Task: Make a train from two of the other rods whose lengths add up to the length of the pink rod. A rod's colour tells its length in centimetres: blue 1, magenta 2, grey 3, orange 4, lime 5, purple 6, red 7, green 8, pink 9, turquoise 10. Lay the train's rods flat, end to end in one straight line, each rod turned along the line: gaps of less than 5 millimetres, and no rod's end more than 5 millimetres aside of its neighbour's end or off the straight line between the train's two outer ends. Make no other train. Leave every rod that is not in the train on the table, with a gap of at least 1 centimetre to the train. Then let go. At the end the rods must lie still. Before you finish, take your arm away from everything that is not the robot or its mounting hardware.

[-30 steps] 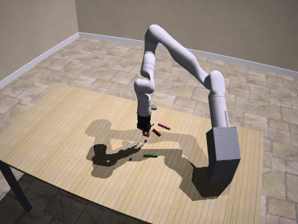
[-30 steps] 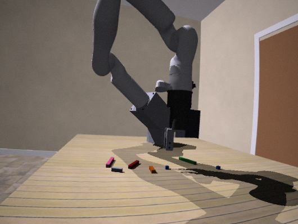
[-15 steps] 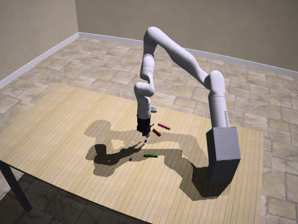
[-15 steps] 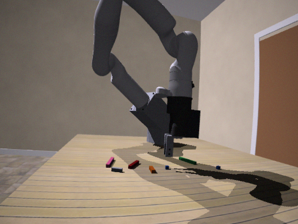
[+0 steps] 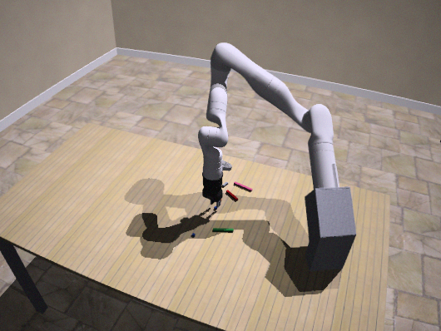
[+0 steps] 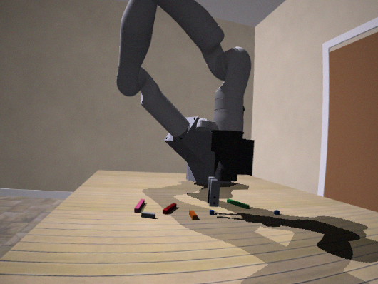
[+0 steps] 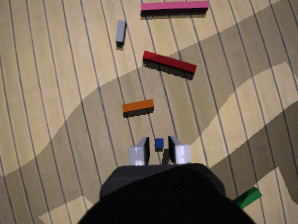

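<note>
Right now my hand is 50 mm to the left of the orange rod, 40 mm above it and 10 mm short of it. From my hand the other things lie so: grey rod 160 mm to the right, 40 mm below, 10 mm behind; then green rod 120 mm to the left, 60 mm behind, 40 mm below; then red rod 90 mm to the right, 50 mm behind, 40 mm below.
</note>
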